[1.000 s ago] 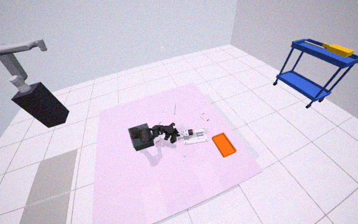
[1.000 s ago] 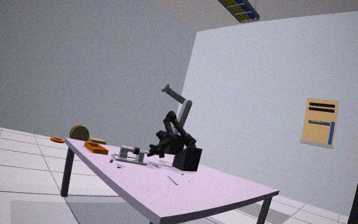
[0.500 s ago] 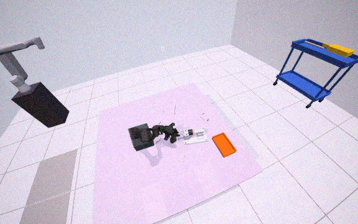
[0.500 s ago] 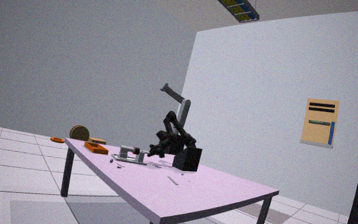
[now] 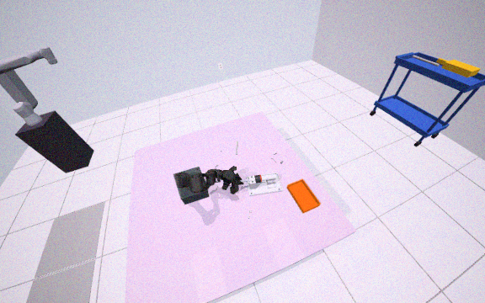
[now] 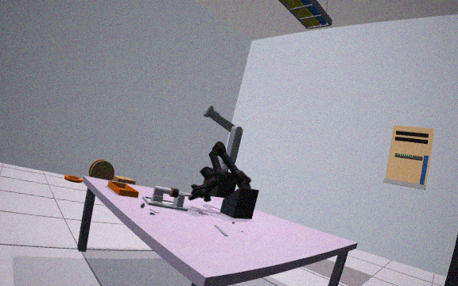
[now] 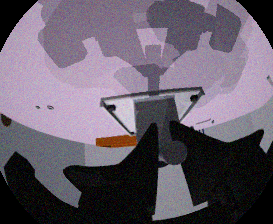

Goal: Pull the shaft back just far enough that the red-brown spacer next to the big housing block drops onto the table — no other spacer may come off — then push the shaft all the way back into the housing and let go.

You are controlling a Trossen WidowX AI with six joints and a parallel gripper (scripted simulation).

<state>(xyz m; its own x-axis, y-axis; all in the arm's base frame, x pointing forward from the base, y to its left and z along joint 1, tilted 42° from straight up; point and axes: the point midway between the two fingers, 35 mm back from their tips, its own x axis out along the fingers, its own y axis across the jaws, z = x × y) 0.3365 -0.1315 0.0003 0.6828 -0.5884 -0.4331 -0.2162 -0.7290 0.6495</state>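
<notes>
Now: gripper tip 5 cm short of the shaft, 1 cm to the left of it and 2 cm below it. Round my gripper tip: orange tray (33 cm ahead, 21 cm to the right, 5 cm below).
</notes>
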